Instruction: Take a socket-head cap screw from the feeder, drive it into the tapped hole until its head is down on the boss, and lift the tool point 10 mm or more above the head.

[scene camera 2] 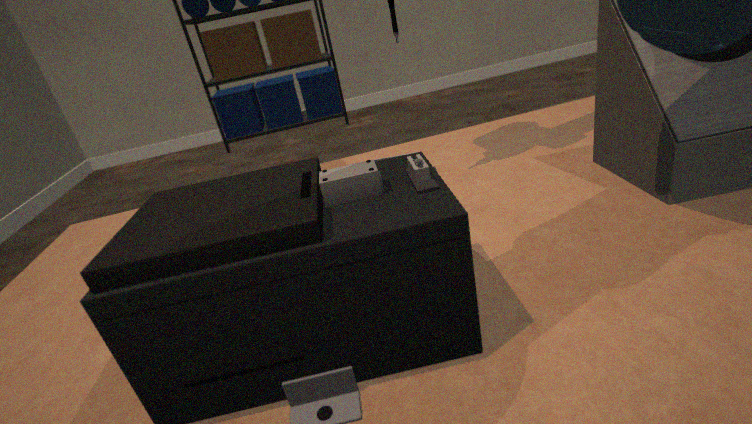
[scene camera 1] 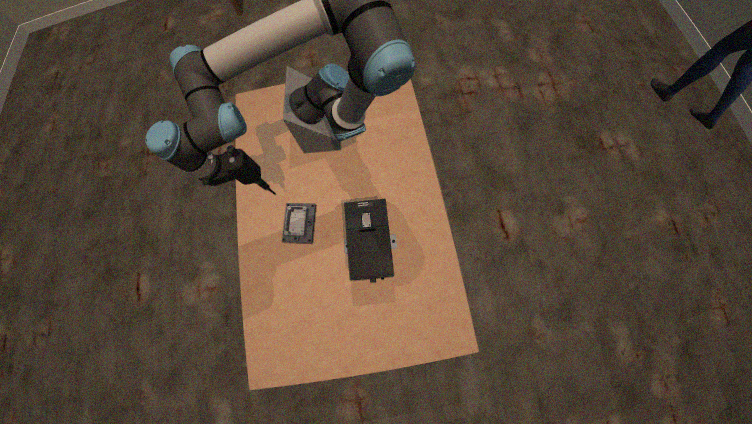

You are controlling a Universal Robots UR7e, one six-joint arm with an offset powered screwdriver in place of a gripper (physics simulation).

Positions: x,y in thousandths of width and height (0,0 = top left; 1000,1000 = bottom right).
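Black cover (scene camera 2: 276,529) in sight.
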